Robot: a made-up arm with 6 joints. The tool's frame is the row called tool.
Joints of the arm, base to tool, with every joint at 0 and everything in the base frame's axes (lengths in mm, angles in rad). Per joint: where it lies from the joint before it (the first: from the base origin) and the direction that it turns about. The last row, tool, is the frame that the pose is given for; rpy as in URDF.
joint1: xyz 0 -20 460 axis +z
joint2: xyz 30 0 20 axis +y
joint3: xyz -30 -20 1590 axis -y
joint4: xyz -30 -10 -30 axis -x
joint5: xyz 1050 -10 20 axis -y
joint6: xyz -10 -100 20 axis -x
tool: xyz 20 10 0 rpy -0.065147 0.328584 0.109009
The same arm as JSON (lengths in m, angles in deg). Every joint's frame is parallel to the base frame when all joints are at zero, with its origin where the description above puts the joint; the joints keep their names.
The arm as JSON. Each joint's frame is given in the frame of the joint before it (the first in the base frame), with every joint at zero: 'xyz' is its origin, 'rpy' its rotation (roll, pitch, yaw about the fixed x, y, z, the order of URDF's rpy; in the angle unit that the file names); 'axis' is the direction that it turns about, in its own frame. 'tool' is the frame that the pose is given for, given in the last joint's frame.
{
  "units": {
    "length": "m",
    "angle": "deg"
  },
  "joints": [
    {
      "name": "joint1",
      "type": "revolute",
      "origin": {
        "xyz": [
          0.0,
          -0.02,
          0.46
        ],
        "rpy": [
          0.0,
          0.0,
          0.0
        ]
      },
      "axis": [
        0.0,
        0.0,
        1.0
      ]
    },
    {
      "name": "joint2",
      "type": "revolute",
      "origin": {
        "xyz": [
          0.03,
          0.0,
          0.02
        ],
        "rpy": [
          0.0,
          0.0,
          0.0
        ]
      },
      "axis": [
        0.0,
        1.0,
        0.0
      ]
    },
    {
      "name": "joint3",
      "type": "revolute",
      "origin": {
        "xyz": [
          -0.03,
          -0.02,
          1.59
        ],
        "rpy": [
          0.0,
          0.0,
          0.0
        ]
      },
      "axis": [
        0.0,
        -1.0,
        0.0
      ]
    },
    {
      "name": "joint4",
      "type": "revolute",
      "origin": {
        "xyz": [
          -0.03,
          -0.01,
          -0.03
        ],
        "rpy": [
          0.0,
          0.0,
          0.0
        ]
      },
      "axis": [
        -1.0,
        0.0,
        0.0
      ]
    },
    {
      "name": "joint5",
      "type": "revolute",
      "origin": {
        "xyz": [
          1.05,
          -0.01,
          0.02
        ],
        "rpy": [
          0.0,
          0.0,
          0.0
        ]
      },
      "axis": [
        0.0,
        -1.0,
        0.0
      ]
    },
    {
      "name": "joint6",
      "type": "revolute",
      "origin": {
        "xyz": [
          -0.01,
          -0.1,
          0.02
        ],
        "rpy": [
          0.0,
          0.0,
          0.0
        ]
      },
      "axis": [
        -1.0,
        0.0,
        0.0
      ]
    }
  ],
  "tool": {
    "origin": {
      "xyz": [
        0.02,
        0.01,
        0.0
      ],
      "rpy": [
        -3.73,
        18.83,
        6.25
      ]
    }
  }
}

